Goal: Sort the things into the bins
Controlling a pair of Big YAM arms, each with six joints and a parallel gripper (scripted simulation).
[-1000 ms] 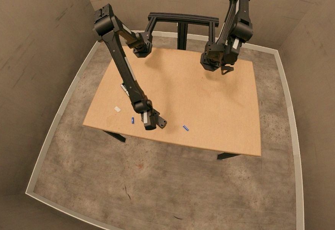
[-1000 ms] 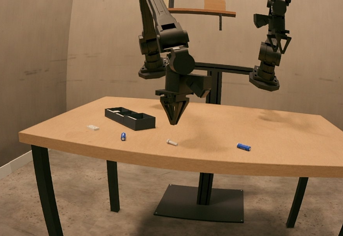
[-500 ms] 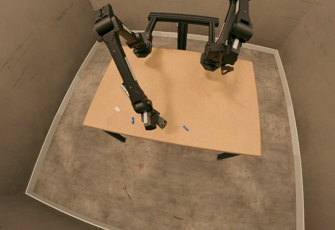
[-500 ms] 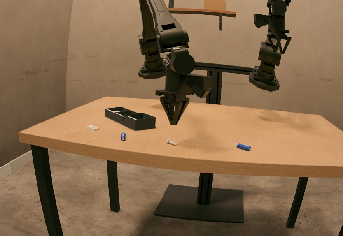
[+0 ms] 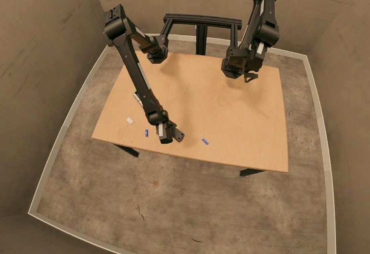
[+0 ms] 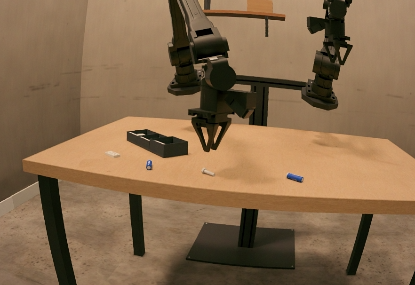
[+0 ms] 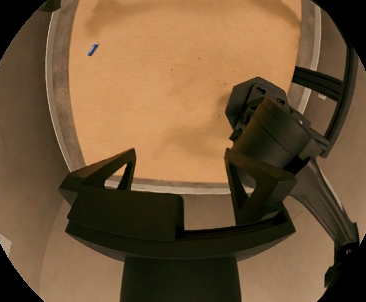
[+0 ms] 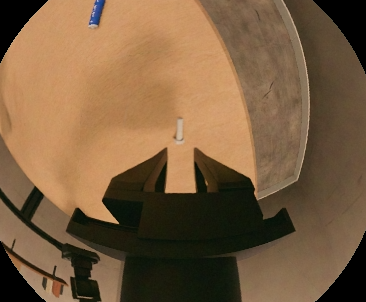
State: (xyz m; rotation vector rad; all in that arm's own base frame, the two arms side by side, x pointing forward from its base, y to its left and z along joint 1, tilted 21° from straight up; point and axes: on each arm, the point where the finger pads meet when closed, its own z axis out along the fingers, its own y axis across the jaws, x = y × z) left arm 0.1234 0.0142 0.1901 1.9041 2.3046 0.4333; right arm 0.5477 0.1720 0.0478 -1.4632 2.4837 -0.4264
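The white bolt lies 10 mm to the right of my right hand and 60 mm below it. From my right hand the other things lie so: eraser 250 mm behind, 310 mm to the right, 60 mm below; then black bin tray 200 mm behind, 240 mm to the right, 50 mm below; then flat white block 40 mm behind, 310 mm to the right, 60 mm below.
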